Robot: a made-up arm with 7 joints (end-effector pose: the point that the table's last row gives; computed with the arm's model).
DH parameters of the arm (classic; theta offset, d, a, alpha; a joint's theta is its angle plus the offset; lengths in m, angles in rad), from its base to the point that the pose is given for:
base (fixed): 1.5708 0.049 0 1.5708
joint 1: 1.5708 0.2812 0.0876 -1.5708
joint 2: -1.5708 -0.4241 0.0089 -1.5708
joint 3: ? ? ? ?
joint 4: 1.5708 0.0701 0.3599 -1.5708
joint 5: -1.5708 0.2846 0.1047 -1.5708
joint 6: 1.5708 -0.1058 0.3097 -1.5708
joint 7: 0 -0.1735 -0.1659 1.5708
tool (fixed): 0 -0.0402 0 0
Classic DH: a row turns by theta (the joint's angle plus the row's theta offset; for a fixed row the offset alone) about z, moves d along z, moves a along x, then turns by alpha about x.
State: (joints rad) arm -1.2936 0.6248 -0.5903 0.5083 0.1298 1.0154 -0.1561
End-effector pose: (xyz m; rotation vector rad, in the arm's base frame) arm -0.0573 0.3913 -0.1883 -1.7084 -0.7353 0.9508
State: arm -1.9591 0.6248 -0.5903 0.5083 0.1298 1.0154 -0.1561
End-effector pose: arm -0.0573 0.1613 -0.3792 -2.2738 -0.4346 1.2875
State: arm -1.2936 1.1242 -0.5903 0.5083 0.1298 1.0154 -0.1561
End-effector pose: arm -0.1232 0.2091 -0.2401 -1.6387 -1.2734 1.1606
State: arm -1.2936 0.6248 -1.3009 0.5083 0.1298 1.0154 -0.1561
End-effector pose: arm -0.0744 0.4126 -0.3080 -1.6271 -1.0528 0.1797
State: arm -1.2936 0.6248 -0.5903 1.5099 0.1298 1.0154 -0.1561
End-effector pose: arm 0.0169 0.2251 -0.2676 -2.1837 -1.6600 1.1973
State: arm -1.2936 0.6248 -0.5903 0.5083 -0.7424 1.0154 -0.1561
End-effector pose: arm 0.0213 0.4696 -0.2970 -0.9096 -0.9467 1.5858
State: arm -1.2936 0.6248 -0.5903 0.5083 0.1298 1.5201 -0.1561
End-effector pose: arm -0.0129 0.4100 -0.2929 -1.8583 -0.2636 1.2973
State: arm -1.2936 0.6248 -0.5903 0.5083 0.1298 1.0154 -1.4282
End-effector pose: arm 0.1335 0.4584 -0.2031 -0.9251 -1.4999 2.0338
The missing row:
joint 3: 0 0.2337 0.0692 1.5708
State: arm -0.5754 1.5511 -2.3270 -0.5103 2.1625 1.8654 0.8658
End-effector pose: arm -0.2743 0.3846 -0.2353 -0.2626 1.3573 0.8503
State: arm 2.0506 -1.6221 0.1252 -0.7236 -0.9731 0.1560 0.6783
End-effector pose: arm 0.6774 -0.0773 0.2915 -0.6632 -1.7973 -1.7047
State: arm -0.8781 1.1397 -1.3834 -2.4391 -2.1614 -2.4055 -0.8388
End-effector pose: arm 0.1587 0.2366 0.6123 0.1078 2.9754 -0.9951
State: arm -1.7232 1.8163 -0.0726 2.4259 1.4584 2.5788 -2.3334
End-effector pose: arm 0.3502 0.5464 -0.1926 0.5419 0.4908 -1.3873
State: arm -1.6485 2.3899 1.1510 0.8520 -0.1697 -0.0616 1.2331
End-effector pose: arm -0.1704 -0.0462 -0.0004 2.1619 0.9645 -1.7892
